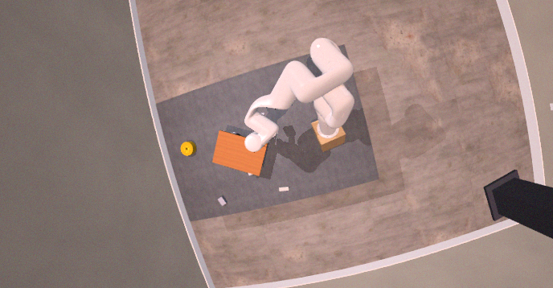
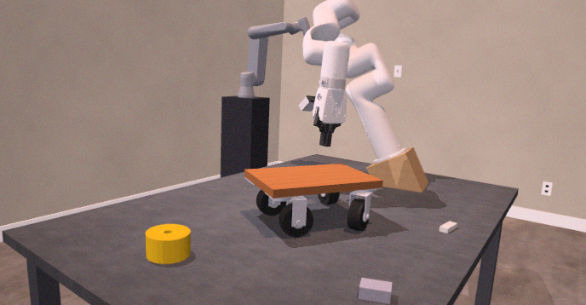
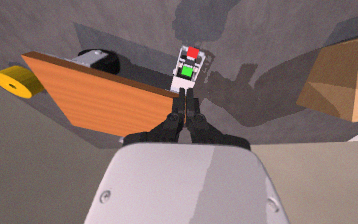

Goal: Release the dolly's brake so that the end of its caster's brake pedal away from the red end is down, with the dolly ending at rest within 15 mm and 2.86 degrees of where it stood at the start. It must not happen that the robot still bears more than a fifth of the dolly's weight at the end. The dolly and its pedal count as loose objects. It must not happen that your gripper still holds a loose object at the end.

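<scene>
My hand is 11 cm above the brake pedal, 1 cm to the left of it and 1 cm past it. The rest, counted from my hand: yellow cylinder: 53 cm ahead, 17 cm below, 14 cm to the right.
</scene>
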